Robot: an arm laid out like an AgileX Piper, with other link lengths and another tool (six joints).
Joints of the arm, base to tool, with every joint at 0 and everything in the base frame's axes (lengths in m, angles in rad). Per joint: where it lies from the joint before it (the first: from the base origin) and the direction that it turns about. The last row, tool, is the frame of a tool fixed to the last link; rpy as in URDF.
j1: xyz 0 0 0.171 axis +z
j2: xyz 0 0 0 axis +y
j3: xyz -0.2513 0 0.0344 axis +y
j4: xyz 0.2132 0 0.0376 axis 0.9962 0 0.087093
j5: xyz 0 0 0 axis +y
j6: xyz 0.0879 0 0.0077 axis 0.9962 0 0.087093
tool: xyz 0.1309 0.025 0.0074 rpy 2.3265 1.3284 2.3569
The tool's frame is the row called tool.
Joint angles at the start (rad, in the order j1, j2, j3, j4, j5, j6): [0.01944, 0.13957, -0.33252, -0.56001, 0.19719, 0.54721]
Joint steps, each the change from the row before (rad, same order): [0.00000, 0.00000, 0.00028, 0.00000, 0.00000, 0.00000]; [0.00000, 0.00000, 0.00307, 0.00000, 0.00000, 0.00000]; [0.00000, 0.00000, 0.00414, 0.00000, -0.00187, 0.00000]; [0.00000, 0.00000, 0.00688, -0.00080, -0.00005, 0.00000]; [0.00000, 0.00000, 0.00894, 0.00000, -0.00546, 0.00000]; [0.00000, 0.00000, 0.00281, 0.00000, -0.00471, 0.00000]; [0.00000, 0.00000, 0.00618, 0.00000, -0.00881, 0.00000]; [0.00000, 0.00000, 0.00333, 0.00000, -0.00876, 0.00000]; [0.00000, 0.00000, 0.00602, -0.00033, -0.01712, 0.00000]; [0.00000, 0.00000, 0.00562, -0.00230, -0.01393, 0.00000]
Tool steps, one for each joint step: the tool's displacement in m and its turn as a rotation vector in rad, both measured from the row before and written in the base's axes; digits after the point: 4 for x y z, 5 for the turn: [0.0000, 0.0000, -0.0001, -0.00001, 0.00028, 0.00000]; [0.0003, 0.0000, -0.0013, -0.00006, 0.00307, 0.00000]; [0.0004, 0.0002, -0.0014, -0.00032, 0.00255, 0.00096]; [0.0006, 0.0000, -0.0029, -0.00091, 0.00682, -0.00019]; [0.0007, 0.0006, -0.0028, -0.00083, 0.00430, 0.00281]; [0.0002, 0.0005, -0.0003, -0.00061, -0.00119, 0.00242]; [0.0004, 0.0010, -0.0010, -0.00114, -0.00130, 0.00454]; [0.0001, 0.0010, 0.0002, -0.00106, -0.00411, 0.00452]; [0.0002, 0.0020, 0.0006, -0.00233, -0.00852, 0.00876]; [0.0002, 0.0016, 0.0002, -0.00385, -0.00624, 0.00668]
